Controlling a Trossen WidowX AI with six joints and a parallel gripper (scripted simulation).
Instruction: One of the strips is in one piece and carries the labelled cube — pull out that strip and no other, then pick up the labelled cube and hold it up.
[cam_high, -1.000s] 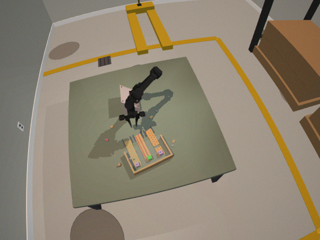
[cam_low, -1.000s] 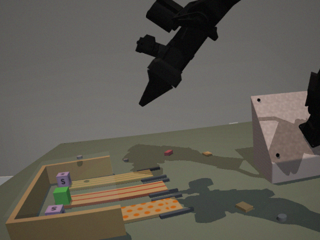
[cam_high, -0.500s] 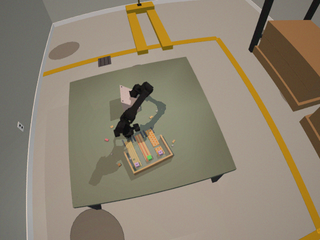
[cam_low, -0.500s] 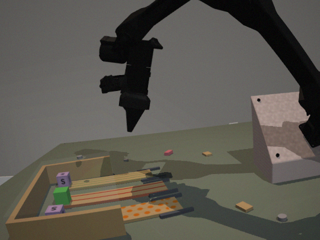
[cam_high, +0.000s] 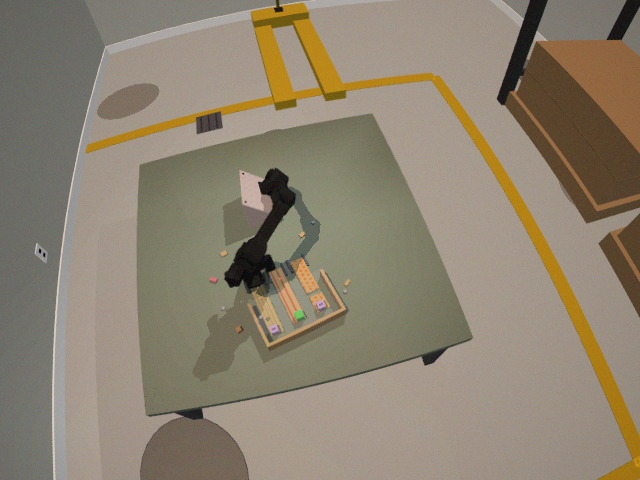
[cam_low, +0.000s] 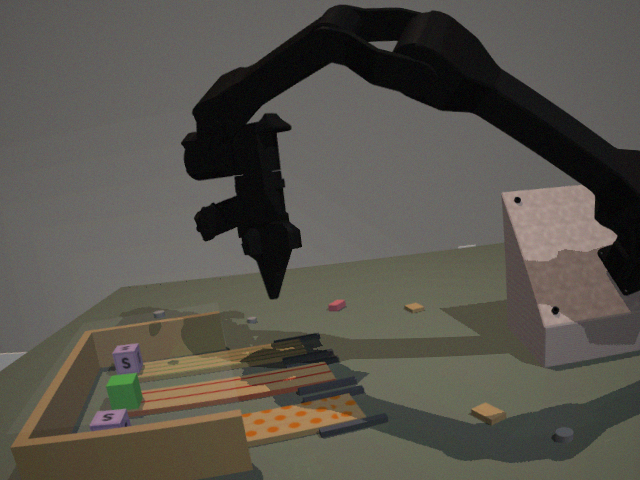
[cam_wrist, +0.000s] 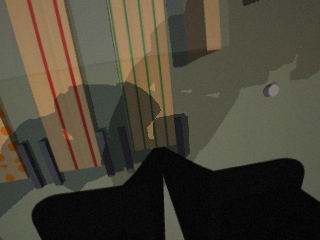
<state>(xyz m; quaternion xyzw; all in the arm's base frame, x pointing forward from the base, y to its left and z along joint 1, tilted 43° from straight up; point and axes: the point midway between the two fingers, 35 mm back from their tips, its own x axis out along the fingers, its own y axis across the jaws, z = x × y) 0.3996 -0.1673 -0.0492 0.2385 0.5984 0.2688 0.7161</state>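
My gripper tip is 170 mm to the left of the pink block, 90 mm past it and 70 mm above it.
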